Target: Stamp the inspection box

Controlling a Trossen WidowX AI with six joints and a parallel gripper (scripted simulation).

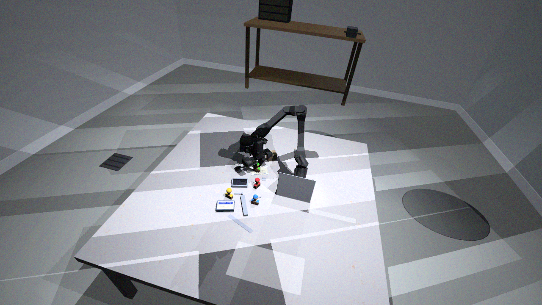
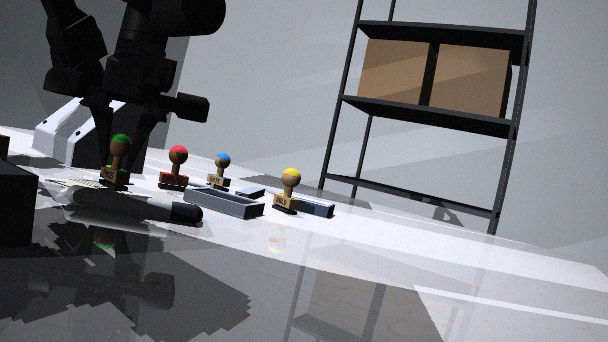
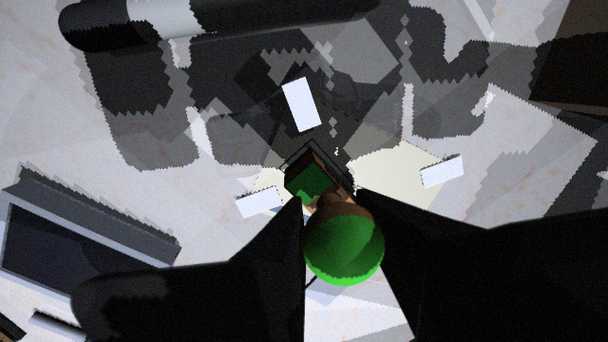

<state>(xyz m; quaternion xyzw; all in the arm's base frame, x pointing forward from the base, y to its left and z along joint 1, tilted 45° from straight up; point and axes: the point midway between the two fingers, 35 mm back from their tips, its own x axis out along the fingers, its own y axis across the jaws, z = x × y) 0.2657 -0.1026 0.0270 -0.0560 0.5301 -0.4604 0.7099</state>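
Now: the green stamp right at my gripper tip. Also, from my gripper tip: cream card: 2 cm behind, 1 cm to the right, 3 cm below; red stamp: 4 cm behind, 12 cm to the left, 1 cm below; ink pad: 6 cm ahead, 13 cm to the left, 2 cm below.
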